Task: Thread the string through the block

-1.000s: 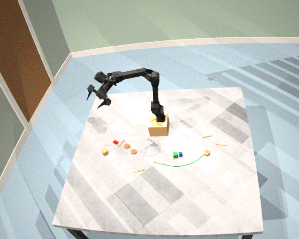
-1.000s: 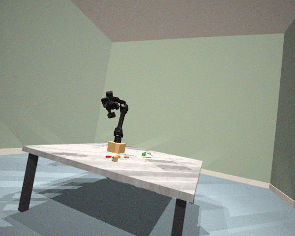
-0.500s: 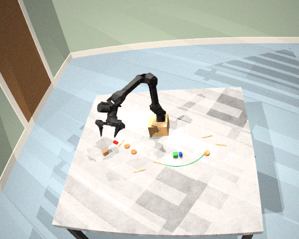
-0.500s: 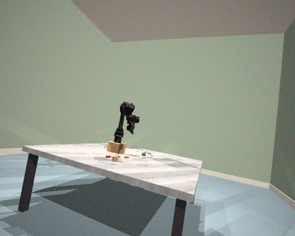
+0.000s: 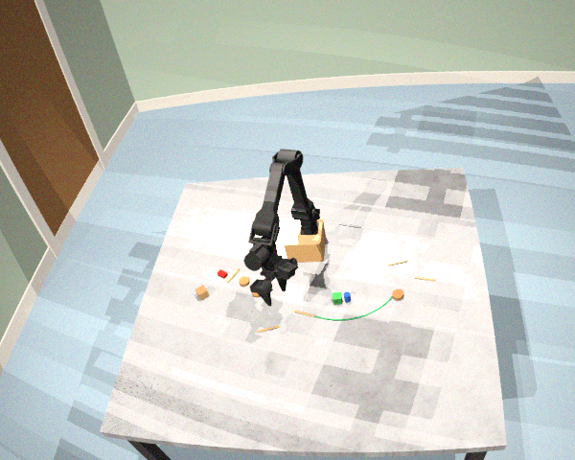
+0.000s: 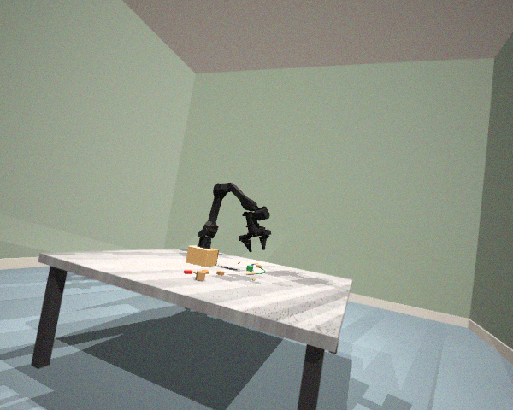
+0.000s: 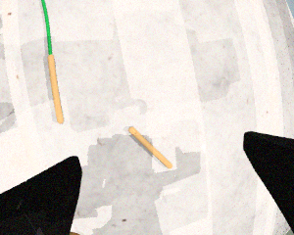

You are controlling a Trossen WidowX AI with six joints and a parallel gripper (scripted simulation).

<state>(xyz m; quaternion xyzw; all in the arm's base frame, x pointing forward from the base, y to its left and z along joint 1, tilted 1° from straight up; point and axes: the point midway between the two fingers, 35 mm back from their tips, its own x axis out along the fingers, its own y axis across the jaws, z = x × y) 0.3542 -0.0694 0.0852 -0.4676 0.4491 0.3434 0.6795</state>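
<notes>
Now: the green cube 10 cm behind my gripper tip, 18 cm to the left of it and 12 cm below it. From my gripper tip the other things lie so: small wooden cube 13 cm behind, 33 cm to the right, 12 cm below; then blue cylinder 10 cm behind, 21 cm to the left, 12 cm below; then thin wooden stick 4 cm behind, 8 cm to the left, 14 cm below.
</notes>
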